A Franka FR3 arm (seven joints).
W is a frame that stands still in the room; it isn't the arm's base.
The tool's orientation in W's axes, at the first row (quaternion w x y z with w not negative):
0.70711, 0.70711, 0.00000, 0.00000
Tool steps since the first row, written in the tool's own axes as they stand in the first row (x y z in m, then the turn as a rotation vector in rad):
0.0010, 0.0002, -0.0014, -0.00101, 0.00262, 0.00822
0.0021, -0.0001, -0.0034, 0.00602, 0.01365, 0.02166
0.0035, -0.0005, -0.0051, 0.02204, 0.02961, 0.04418
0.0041, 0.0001, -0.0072, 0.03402, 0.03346, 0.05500
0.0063, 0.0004, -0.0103, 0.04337, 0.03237, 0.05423
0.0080, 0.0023, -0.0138, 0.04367, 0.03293, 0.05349
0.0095, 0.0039, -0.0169, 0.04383, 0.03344, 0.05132
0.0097, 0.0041, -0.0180, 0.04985, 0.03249, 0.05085
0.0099, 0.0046, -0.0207, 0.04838, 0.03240, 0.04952
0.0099, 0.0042, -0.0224, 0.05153, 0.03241, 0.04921
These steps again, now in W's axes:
0.0010, 0.0014, 0.0002, -0.00101, -0.00822, 0.00262
0.0021, 0.0034, -0.0001, 0.00602, -0.02166, 0.01365
0.0035, 0.0051, -0.0005, 0.02204, -0.04418, 0.02961
0.0041, 0.0072, 0.0001, 0.03402, -0.05500, 0.03346
0.0063, 0.0103, 0.0004, 0.04337, -0.05423, 0.03237
0.0080, 0.0138, 0.0023, 0.04367, -0.05349, 0.03293
0.0095, 0.0169, 0.0039, 0.04383, -0.05132, 0.03344
0.0097, 0.0180, 0.0041, 0.04985, -0.05085, 0.03249
0.0099, 0.0207, 0.0046, 0.04838, -0.04952, 0.03240
0.0099, 0.0224, 0.0042, 0.05153, -0.04921, 0.03241

